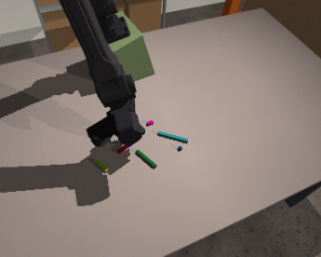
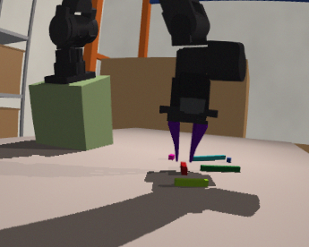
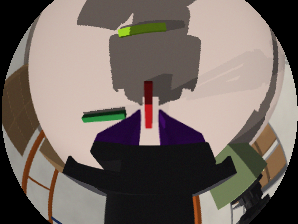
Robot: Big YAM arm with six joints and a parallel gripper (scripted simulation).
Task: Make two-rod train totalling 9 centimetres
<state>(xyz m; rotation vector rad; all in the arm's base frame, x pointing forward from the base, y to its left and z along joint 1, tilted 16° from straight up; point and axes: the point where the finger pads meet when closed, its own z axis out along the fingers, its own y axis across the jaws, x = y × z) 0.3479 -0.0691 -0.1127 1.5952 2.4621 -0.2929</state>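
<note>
My gripper is now 2 cm above the red rod. From my hand the other things lie so: magenta rod: 9 cm to the left, 6 cm behind, 2 cm below; lime rod: 9 cm to the right, 5 cm ahead, 2 cm below; green rod: 6 cm ahead, 4 cm to the left, 2 cm below.
</note>
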